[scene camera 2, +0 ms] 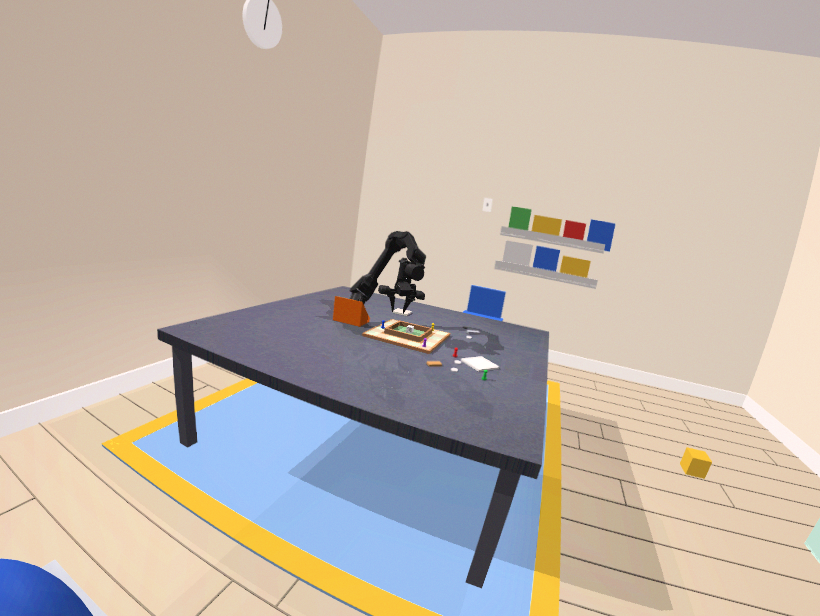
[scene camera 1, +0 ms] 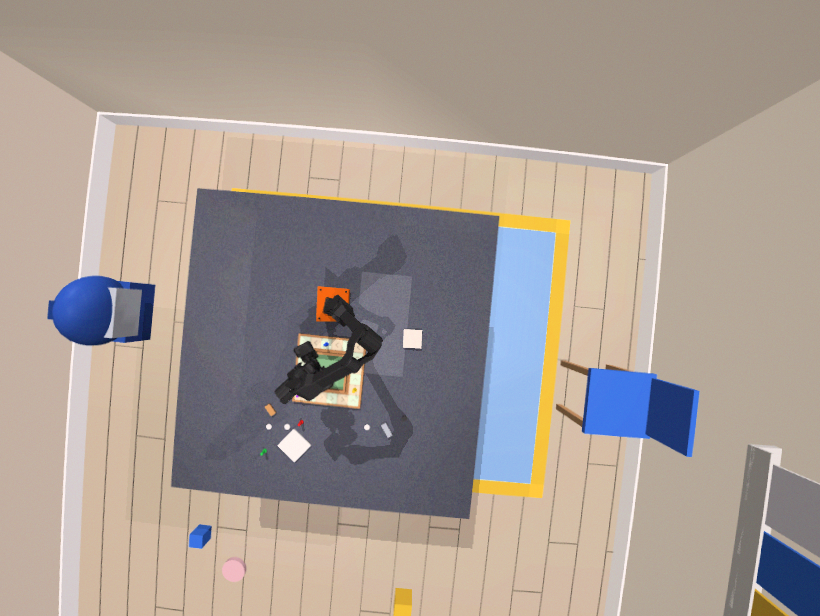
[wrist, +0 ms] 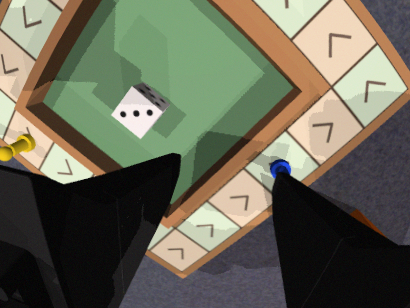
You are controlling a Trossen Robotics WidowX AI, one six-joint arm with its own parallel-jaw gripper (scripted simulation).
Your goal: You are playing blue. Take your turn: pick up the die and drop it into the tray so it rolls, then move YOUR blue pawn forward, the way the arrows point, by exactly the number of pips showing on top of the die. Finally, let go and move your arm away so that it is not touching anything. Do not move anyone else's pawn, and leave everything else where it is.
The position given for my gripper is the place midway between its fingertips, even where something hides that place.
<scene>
In view: my gripper [scene camera 2: 397, 312] and a white die [wrist: 141, 107].
My gripper is seen too in the wrist view [wrist: 227, 172].
</scene>
